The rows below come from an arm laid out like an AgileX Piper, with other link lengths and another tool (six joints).
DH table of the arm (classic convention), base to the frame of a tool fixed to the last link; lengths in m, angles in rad. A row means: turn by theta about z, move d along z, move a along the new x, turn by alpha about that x. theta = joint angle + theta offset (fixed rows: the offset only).
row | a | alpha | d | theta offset
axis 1 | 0 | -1.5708 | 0.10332 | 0
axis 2 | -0.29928 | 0 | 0 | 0.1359
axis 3 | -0.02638 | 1.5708 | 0 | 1.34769
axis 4 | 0 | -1.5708 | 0.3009 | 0
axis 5 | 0 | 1.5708 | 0 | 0
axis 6 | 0.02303 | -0.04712 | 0.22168 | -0.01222
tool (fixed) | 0 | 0 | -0.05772 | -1.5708
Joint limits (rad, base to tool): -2.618..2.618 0..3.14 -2.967..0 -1.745..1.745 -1.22..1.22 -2.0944..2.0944
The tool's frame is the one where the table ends.
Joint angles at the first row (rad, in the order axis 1, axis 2, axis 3, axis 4, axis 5, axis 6):
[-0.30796 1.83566 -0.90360 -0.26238 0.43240 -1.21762]
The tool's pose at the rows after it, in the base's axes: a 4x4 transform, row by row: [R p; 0 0 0 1], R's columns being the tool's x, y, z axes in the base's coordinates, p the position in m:
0.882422 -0.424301 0.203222 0.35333; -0.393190 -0.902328 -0.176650 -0.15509; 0.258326 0.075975 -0.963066 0.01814; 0 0 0 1
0.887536 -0.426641 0.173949 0.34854; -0.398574 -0.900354 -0.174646 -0.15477; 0.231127 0.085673 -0.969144 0.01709; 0 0 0 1
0.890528 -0.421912 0.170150 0.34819; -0.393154 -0.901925 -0.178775 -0.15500; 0.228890 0.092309 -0.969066 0.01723; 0 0 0 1
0.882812 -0.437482 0.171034 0.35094; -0.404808 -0.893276 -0.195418 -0.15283; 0.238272 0.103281 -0.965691 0.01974; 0 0 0 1
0.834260 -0.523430 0.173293 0.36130; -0.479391 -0.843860 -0.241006 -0.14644; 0.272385 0.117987 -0.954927 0.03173; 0 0 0 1
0.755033 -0.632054 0.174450 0.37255; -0.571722 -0.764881 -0.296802 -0.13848; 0.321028 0.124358 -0.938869 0.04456; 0 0 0 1
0.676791 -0.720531 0.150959 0.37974; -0.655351 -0.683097 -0.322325 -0.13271; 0.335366 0.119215 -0.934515 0.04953; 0 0 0 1
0.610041 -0.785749 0.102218 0.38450; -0.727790 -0.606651 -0.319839 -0.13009; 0.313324 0.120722 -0.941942 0.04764; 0 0 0 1
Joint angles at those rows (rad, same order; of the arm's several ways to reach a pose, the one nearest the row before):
[-0.30598 1.83567 -0.90360 -0.26586 0.44140 -1.21237]
[-0.30597 1.83566 -0.90361 -0.26585 0.47139 -1.21237]
[-0.30464 1.83566 -0.90360 -0.27562 0.47496 -1.20900]
[-0.28833 1.83565 -0.91088 -0.31735 0.48330 -1.14339]
[-0.24071 1.83566 -0.95321 -0.41402 0.53495 -0.93112]
[-0.18687 1.84323 -1.00544 -0.51451 0.60226 -0.68290]
[-0.15608 1.86774 -1.05993 -0.53983 0.67240 -0.52945]
[-0.14691 1.90884 -1.12104 -0.51015 0.74426 -0.45724]

